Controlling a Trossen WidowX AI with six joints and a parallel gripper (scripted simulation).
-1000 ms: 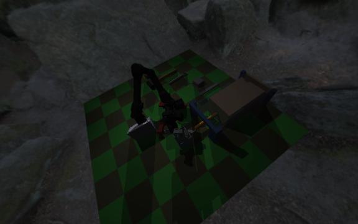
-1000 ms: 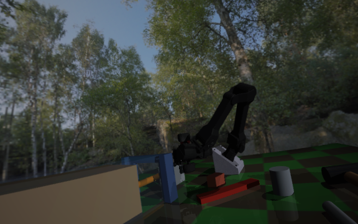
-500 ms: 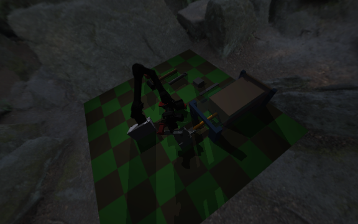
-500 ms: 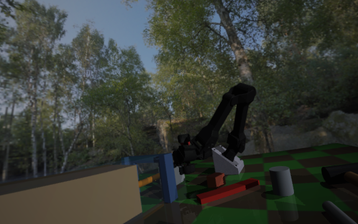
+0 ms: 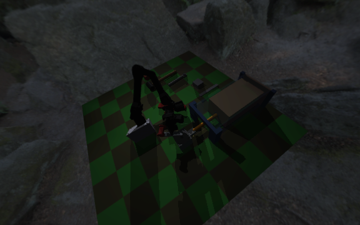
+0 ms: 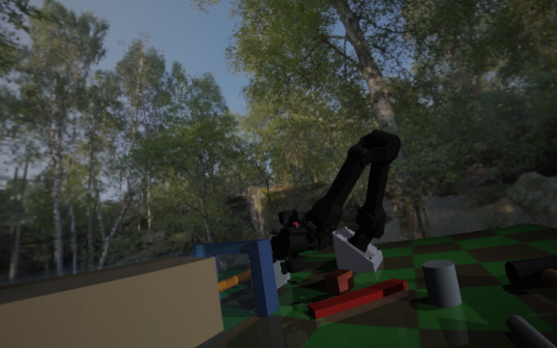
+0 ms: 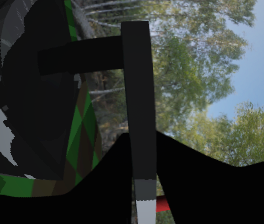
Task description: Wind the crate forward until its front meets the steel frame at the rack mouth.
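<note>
My gripper tip is 4 cm past the red grip, 4 cm to the right of it and 4 cm below it. Also, from my gripper tip: winch (3 cm ahead, 3 cm to the right, 10 cm below); blue steel frame (20 cm ahead, 3 cm to the right, 3 cm below); winch handle (1 cm behind, 2 cm to the left, 1 cm above).
</note>
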